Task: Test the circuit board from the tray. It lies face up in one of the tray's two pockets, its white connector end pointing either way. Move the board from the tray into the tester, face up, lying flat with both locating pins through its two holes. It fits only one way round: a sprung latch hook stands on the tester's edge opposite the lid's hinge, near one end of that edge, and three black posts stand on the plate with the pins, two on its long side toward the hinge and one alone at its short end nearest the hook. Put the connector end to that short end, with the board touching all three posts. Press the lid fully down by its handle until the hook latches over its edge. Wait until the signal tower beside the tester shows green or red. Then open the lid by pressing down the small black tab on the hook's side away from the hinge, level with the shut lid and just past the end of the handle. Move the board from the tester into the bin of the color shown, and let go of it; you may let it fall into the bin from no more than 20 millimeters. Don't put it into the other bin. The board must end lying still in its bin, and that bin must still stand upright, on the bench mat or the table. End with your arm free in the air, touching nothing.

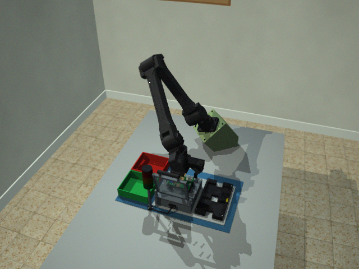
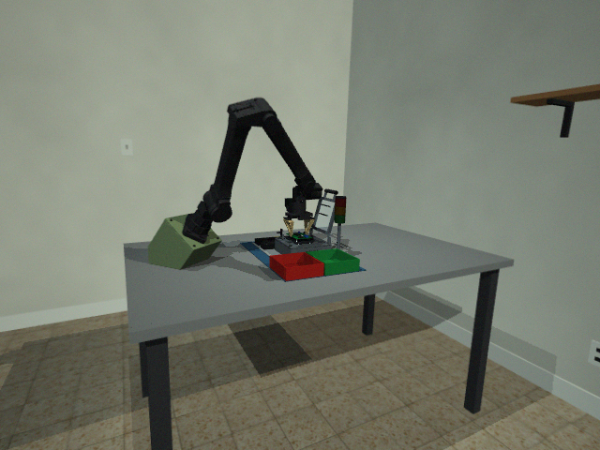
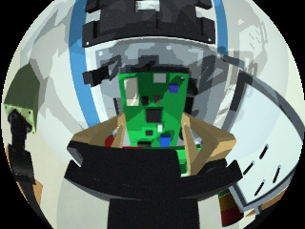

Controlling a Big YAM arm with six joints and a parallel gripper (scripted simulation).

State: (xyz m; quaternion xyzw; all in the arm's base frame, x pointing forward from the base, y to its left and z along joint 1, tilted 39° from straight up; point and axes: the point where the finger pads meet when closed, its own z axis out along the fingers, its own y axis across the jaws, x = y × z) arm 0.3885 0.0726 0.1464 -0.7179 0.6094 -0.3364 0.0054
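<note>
The green circuit board is right at my hand. The rest, counted from my hand: tester plate 2 cm below, 1 cm to the left, 1 cm ahead; latch hook 6 cm to the left, 6 cm behind; clear lid 13 cm ahead, 9 cm above.
</note>
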